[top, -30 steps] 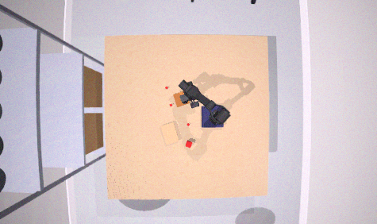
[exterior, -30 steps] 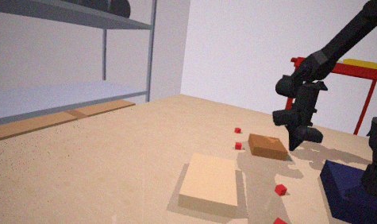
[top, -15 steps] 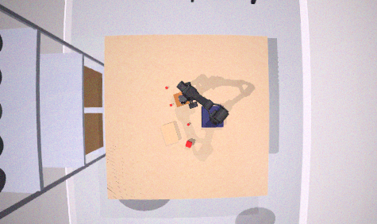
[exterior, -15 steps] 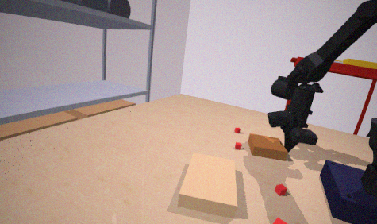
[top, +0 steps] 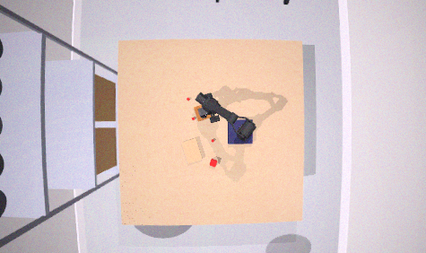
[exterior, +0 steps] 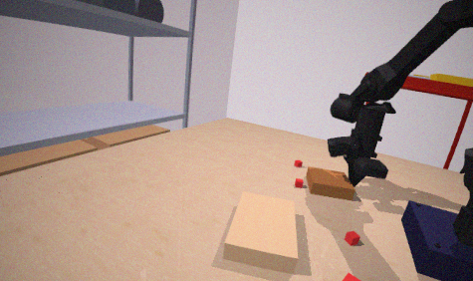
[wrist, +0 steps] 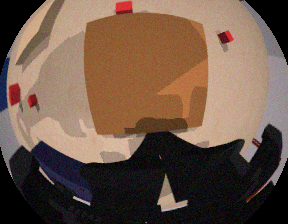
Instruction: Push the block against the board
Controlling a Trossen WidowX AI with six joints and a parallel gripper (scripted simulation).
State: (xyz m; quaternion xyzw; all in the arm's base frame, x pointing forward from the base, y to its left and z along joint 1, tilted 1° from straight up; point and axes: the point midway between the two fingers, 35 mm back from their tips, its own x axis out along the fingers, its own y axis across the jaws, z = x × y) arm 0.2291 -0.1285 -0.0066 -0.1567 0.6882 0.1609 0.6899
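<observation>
My gripper tip is 50 mm short of the orange square block, 30 mm to the right of it and 10 mm below it. The rest, counted from my gripper tip: board 90 mm ahead, 300 mm to the left, 10 mm above; red cube 70 mm behind, 360 mm to the left, 10 mm above.
</observation>
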